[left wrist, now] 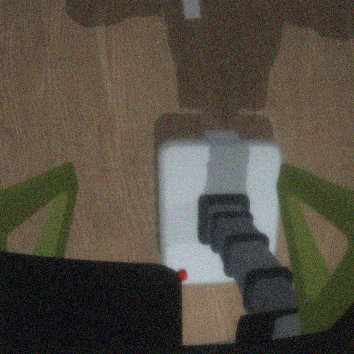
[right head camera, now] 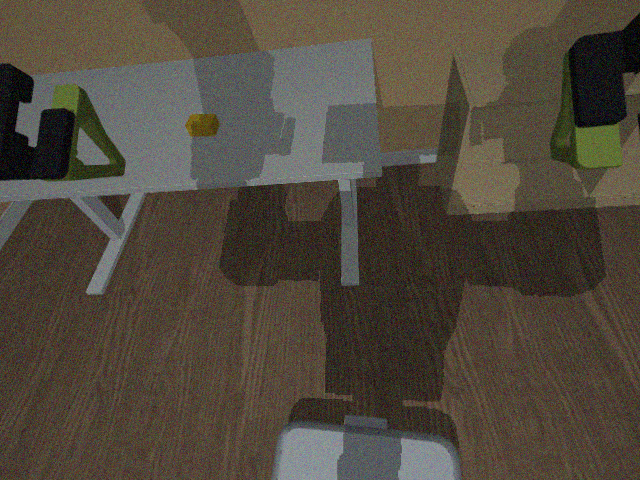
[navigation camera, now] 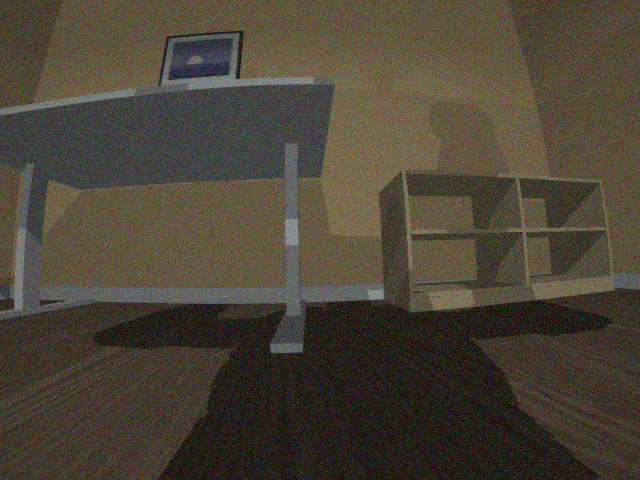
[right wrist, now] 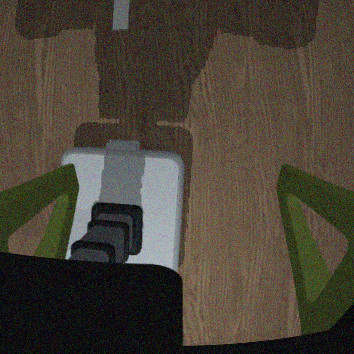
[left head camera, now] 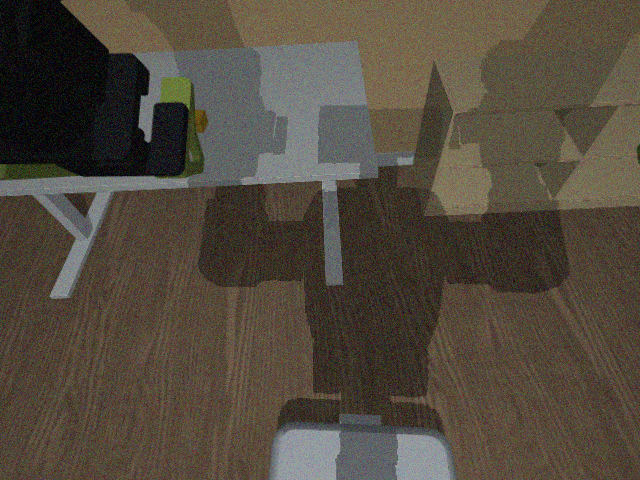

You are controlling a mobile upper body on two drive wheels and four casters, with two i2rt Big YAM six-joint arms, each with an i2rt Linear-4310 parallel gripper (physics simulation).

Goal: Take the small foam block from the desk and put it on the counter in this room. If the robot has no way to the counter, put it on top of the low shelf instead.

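Frame: origin at the left arm's base, x right, y ahead, z up, level; metres.
Where they show: left gripper, fingertip midpoint: (left wrist: 176,173) (right head camera: 75,170) (left head camera: 146,166); right gripper, fingertip midpoint: (right head camera: 631,143) (right wrist: 177,174).
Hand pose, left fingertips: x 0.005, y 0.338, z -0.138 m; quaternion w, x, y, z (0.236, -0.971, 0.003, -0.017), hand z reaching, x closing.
After its pixels a point has its place.
The small foam block (left head camera: 200,120) {y 1.098, x -0.292, z -0.648 m} (right head camera: 202,125) {y 1.093, x -0.319, z -0.647 m} is yellow and lies on the light grey desk (left head camera: 310,77) {y 1.405, x 0.040, z -0.690 m} (right head camera: 320,77) {y 1.407, x 0.037, z -0.690 m}, partly hidden by my left gripper in the left head camera. My left gripper (left head camera: 111,167) (right head camera: 56,165) {y 0.338, x 0.005, z -0.138 m} (left wrist: 176,173) {y 0.338, x 0.005, z -0.138 m} is open and empty, beside the block in the picture and apart from it. My right gripper (right head camera: 599,144) {y 0.343, x 0.446, z -0.133 m} (right wrist: 177,174) {y 0.343, x 0.446, z -0.133 m} is open and empty, far to the right of the desk in the right head camera. The low shelf (left head camera: 433,118) {y 1.535, x 0.560, z -0.972 m} (right head camera: 453,113) {y 1.528, x 0.560, z -0.965 m} (navigation camera: 395,242) {y 1.479, x 0.564, z -1.107 m} stands to the right of the desk. The counter does not show in these views.
The desk's legs (left head camera: 332,232) (right head camera: 349,232) (navigation camera: 292,222) {y 1.237, x 0.109, z -1.037 m} reach the floor in front of my white base (left head camera: 310,449) {y 0.248, x 0.080, z -1.150 m} (right head camera: 310,449) {y 0.246, x 0.072, z -1.150 m}. A tan wall stands behind the desk and low shelf, with a framed picture (navigation camera: 201,59) {y 1.622, x -0.557, z 0.162 m} on it. Dark shadows fall across floor, desk and wall.
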